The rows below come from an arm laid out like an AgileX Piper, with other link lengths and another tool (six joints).
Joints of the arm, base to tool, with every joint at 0 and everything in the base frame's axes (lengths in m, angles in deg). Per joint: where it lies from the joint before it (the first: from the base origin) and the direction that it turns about. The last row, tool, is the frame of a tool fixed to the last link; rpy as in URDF.
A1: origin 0 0 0.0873 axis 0 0 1
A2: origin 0 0 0 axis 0 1 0
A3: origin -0.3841 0 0.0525 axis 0 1 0
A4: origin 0.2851 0 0.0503 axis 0.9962 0 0.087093
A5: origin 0 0 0 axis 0 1 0
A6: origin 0.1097 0 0.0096 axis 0.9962 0 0.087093
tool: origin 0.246 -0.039 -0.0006 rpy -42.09 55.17 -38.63
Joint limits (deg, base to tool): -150..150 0..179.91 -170..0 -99.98..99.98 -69.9..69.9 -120..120
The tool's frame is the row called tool.
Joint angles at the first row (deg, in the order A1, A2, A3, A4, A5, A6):
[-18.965 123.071 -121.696 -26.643 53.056 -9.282]
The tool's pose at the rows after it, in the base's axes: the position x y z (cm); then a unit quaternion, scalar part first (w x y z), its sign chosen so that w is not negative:
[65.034 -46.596 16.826 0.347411 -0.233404 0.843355 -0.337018]
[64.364 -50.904 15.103 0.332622 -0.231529 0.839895 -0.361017]
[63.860 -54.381 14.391 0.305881 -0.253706 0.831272 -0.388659]
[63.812 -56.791 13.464 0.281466 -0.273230 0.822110 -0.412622]
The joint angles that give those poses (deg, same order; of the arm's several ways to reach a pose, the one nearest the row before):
[-22.574 126.910 -121.696 -31.112 49.446 -9.110]
[-25.153 129.775 -121.696 -34.951 46.066 -7.563]
[-26.757 132.124 -121.697 -40.451 43.488 -7.277]
[-27.502 134.587 -121.694 -46.640 41.482 -5.270]

